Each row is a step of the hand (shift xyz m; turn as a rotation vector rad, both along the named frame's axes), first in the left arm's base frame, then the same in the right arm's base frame.
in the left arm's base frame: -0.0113 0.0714 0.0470 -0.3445 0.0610 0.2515
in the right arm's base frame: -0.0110 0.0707 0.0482 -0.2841 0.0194 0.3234
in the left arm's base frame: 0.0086 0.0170 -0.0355 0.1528 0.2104 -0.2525
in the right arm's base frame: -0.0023 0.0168 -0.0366 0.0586 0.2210 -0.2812
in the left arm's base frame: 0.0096 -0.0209 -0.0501 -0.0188 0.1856 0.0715
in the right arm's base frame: 0.0011 -0.0211 -0.0509 -0.0298 0.1834 0.0734
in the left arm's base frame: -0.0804 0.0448 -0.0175 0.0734 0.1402 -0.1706
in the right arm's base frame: -0.0881 0.0320 0.0012 0.0112 0.1430 -0.1832
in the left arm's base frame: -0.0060 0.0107 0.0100 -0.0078 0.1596 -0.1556
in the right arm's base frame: -0.0051 0.0101 0.0111 -0.0665 0.1510 -0.1501
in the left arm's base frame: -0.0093 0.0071 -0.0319 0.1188 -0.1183 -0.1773
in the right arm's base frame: -0.0172 0.0045 -0.0290 0.0921 -0.1062 -0.1995
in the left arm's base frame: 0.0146 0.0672 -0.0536 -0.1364 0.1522 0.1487
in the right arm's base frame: -0.0081 0.0666 -0.0557 -0.1206 0.1361 0.1755
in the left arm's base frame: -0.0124 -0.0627 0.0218 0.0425 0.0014 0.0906
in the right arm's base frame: 0.0024 -0.0630 0.0242 0.0611 0.0109 0.0785
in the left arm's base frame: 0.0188 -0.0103 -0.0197 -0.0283 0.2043 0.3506
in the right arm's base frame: 0.0152 -0.0082 -0.0234 0.0212 0.2107 0.3473
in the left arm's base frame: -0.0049 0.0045 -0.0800 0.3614 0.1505 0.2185
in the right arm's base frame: -0.0234 0.0008 -0.0768 0.3746 0.2093 0.1298
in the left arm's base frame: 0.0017 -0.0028 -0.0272 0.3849 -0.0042 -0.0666
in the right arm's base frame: -0.0041 -0.0035 -0.0269 0.3561 0.0494 -0.1527
